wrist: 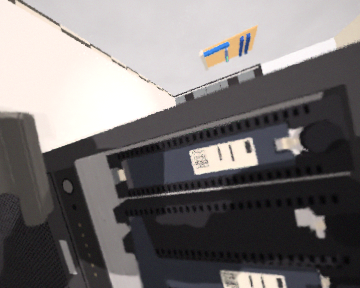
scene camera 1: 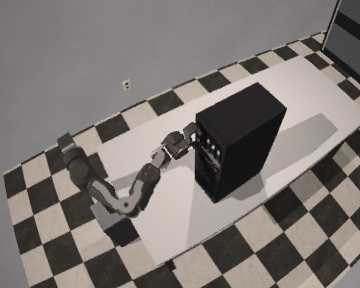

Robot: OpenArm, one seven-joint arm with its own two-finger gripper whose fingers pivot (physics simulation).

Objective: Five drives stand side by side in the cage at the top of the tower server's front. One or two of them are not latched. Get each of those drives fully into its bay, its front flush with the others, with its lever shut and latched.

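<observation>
The black tower server [scene camera 1: 240,145] [wrist: 150,122] stands upright on the table, its drive cage facing my arm. In the wrist view the end drive [wrist: 175,162] lies in its bay with its blue, labelled lever shut along its front. In the neighbouring bay, the second drive's lever [wrist: 143,250] stands swung out toward the camera, leaving a dark front and a pale catch [wrist: 311,222] exposed. Part of a third, labelled drive [wrist: 252,280] shows below. How deep the second drive sits is unclear. My gripper [scene camera 1: 195,138] is open at the cage; one finger shows at the wrist view's left edge.
The white table [scene camera 1: 165,205] [wrist: 75,90] extends around the tower. The tower's grey front strip [wrist: 102,215] and a round button [wrist: 67,186] lie beside the cage. A dark cabinet [scene camera 1: 345,42] stands at the far right. A wall outlet [scene camera 1: 126,84] is behind the table.
</observation>
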